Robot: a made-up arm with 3 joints. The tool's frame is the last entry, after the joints.
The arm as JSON. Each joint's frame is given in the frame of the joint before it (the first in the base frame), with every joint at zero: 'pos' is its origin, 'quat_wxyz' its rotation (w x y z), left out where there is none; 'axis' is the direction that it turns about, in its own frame. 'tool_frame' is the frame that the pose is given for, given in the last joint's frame.
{
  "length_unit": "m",
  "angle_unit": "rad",
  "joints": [
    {
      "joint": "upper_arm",
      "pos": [
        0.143,
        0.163,
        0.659
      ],
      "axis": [
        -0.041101,
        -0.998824,
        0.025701
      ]
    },
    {
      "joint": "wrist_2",
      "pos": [
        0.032,
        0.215,
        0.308
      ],
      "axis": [
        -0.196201,
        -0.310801,
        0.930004
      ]
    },
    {
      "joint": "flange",
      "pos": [
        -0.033,
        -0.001,
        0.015
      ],
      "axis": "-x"
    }
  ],
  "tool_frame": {
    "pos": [
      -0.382,
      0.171,
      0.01
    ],
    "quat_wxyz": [
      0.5,
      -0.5,
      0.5,
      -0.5
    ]
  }
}
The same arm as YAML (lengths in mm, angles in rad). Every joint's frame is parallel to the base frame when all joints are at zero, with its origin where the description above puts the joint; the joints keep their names.
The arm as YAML. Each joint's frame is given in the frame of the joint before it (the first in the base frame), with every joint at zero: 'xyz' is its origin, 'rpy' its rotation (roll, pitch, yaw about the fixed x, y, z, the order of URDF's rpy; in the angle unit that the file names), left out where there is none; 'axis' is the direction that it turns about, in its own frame. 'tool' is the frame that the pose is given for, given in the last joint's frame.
units:
  length: mm
  angle: rad
joints:
  - name: upper_arm
    type: revolute
    origin:
      xyz: [143.0, 163.0, 659.0]
    axis: [-0.041101, -0.998824, 0.025701]
  - name: wrist_2
    type: revolute
    origin:
      xyz: [32.0, 215.0, 308.0]
    axis: [-0.196201, -0.310801, 0.930004]
  - name: flange
    type: revolute
    origin:
      xyz: [-33.0, -1.0, 15.0]
    axis: "-x"
tool:
  origin:
    xyz: [-382.0, 171.0, 10.0]
    rpy: [-1.5708, 0.0, -1.5708]

